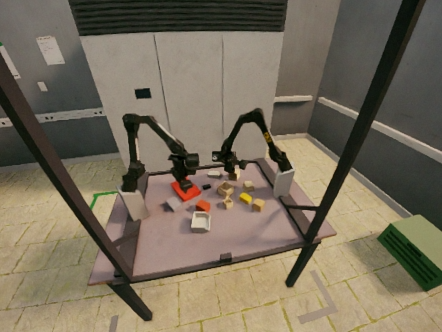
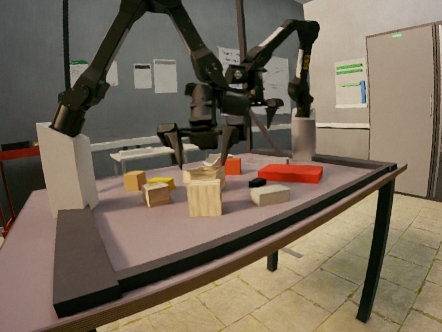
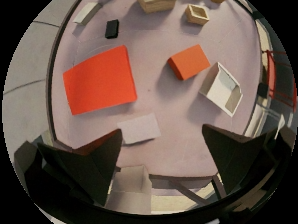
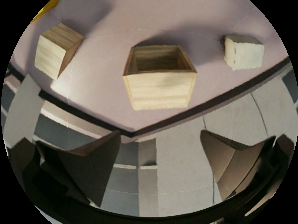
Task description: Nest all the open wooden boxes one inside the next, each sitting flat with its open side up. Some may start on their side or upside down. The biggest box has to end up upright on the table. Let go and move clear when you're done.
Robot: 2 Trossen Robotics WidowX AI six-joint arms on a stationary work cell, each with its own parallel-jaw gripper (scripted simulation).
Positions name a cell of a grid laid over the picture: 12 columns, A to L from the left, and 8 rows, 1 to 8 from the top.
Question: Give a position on an orange block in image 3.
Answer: H3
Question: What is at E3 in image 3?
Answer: A flat red block.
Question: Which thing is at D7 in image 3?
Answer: The left gripper.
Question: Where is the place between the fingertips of the right gripper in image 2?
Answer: F5
